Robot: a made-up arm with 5 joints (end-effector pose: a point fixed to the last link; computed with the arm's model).
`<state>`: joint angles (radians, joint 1 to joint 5).
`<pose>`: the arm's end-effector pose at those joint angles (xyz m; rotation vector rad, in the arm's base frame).
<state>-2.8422 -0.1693 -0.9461 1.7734 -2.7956</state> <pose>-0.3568 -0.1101 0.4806 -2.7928 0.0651 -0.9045</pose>
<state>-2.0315 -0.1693 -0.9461 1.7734 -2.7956</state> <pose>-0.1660 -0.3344 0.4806 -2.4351 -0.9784 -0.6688</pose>
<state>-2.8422 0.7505 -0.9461 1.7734 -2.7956</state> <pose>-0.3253 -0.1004 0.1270 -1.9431 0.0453 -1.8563</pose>
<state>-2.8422 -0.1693 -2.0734 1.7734 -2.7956</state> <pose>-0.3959 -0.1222 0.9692 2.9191 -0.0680 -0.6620</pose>
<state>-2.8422 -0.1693 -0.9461 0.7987 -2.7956</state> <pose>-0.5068 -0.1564 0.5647 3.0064 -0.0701 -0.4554</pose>
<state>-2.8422 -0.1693 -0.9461 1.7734 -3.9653</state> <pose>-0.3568 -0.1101 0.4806 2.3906 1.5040 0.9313</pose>
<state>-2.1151 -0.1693 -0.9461 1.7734 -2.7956</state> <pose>-0.1933 -0.3194 0.4806 -2.4875 -0.8806 -0.6969</pose>
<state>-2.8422 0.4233 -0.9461 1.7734 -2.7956</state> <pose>-0.3725 -0.1150 0.2476 -2.2835 0.0532 -1.5639</pose>
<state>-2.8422 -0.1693 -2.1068 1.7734 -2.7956</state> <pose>-0.3889 -0.1200 0.9826 2.8982 -0.0676 -0.7060</pose>
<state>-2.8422 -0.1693 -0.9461 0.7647 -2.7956</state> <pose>-0.5102 -0.1575 0.5701 2.9882 -0.0696 -0.5022</pose>
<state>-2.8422 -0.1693 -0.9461 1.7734 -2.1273</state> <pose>-0.3568 -0.1101 0.4806 -2.4818 0.9270 -0.7163</pose>
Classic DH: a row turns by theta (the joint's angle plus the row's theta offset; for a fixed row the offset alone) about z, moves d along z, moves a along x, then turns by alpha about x. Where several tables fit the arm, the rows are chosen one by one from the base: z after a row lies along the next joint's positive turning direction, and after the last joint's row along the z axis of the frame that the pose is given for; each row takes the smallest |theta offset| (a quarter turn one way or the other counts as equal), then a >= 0, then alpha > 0; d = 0 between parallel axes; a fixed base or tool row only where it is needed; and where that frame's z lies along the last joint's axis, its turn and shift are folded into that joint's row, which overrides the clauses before.
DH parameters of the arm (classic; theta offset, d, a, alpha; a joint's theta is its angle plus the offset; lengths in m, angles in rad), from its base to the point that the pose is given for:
joint 1: 0 0.337 0 -1.5708
joint 2: -1.3841 0 0.4203 0
joint 3: -0.4097 0 -0.3753 0
joint 4: -1.3478 0 -0.117 1.5708
joint 5: 3.1416 0.15 0 0

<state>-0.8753 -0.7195 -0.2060 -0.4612 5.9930</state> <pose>0.1908 -0.2286 0.6328 1.9060 -0.5741 1.3811</pose>
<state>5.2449 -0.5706 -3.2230 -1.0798 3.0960</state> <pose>-0.2918 0.4952 0.8277 -0.8567 -1.5820 -0.7894</pose>
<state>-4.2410 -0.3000 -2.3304 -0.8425 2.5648</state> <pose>0.0455 -0.0893 1.2182 0.3504 -0.0937 1.4509</pose>
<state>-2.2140 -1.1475 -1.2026 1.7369 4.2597</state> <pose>-0.0237 -0.0317 0.8387 2.5738 -0.2459 -0.4264</pose>
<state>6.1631 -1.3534 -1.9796 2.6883 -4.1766</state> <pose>-0.3514 0.0424 0.7962 -1.1316 2.2986 -0.4672</pose>
